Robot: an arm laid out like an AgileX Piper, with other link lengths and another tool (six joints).
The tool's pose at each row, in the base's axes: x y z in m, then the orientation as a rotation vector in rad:
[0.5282, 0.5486, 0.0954, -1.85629, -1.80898, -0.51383]
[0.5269, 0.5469, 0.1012, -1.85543, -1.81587, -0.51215]
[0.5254, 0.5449, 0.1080, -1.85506, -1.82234, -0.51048]
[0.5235, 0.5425, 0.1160, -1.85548, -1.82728, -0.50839]
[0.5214, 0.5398, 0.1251, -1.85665, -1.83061, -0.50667]
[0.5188, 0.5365, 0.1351, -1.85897, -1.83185, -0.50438]
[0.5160, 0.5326, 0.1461, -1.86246, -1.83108, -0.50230]
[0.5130, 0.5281, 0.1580, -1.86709, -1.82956, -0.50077]
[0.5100, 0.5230, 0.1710, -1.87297, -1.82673, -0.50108]
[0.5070, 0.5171, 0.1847, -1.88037, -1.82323, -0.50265]
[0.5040, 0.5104, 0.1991, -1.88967, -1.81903, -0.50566]
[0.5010, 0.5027, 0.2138, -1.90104, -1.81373, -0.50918]
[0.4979, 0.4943, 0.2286, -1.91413, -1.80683, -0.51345]
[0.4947, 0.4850, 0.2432, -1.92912, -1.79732, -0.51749]
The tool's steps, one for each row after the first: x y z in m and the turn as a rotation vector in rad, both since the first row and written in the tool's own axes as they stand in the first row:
[0.0019, -0.0018, -0.0056, -0.00026, -0.00409, -0.00415]
[0.0042, -0.0039, -0.0121, -0.00071, -0.00821, -0.00787]
[0.0069, -0.0065, -0.0199, -0.00099, -0.01204, -0.01027]
[0.0099, -0.0094, -0.0286, -0.00152, -0.01522, -0.01148]
[0.0129, -0.0128, -0.0385, -0.00184, -0.01804, -0.01088]
[0.0161, -0.0166, -0.0494, -0.00244, -0.02027, -0.00867]
[0.0192, -0.0206, -0.0615, -0.00385, -0.02246, -0.00570]
[0.0225, -0.0247, -0.0747, -0.00675, -0.02386, -0.00186]
[0.0256, -0.0289, -0.0890, -0.01112, -0.02520, 0.00267]
[0.0285, -0.0331, -0.1044, -0.01729, -0.02662, 0.00801]
[0.0307, -0.0374, -0.1205, -0.02471, -0.02836, 0.01466]
[0.0324, -0.0418, -0.1372, -0.03322, -0.02987, 0.02270]
[0.0332, -0.0463, -0.1542, -0.04209, -0.03109, 0.03303]

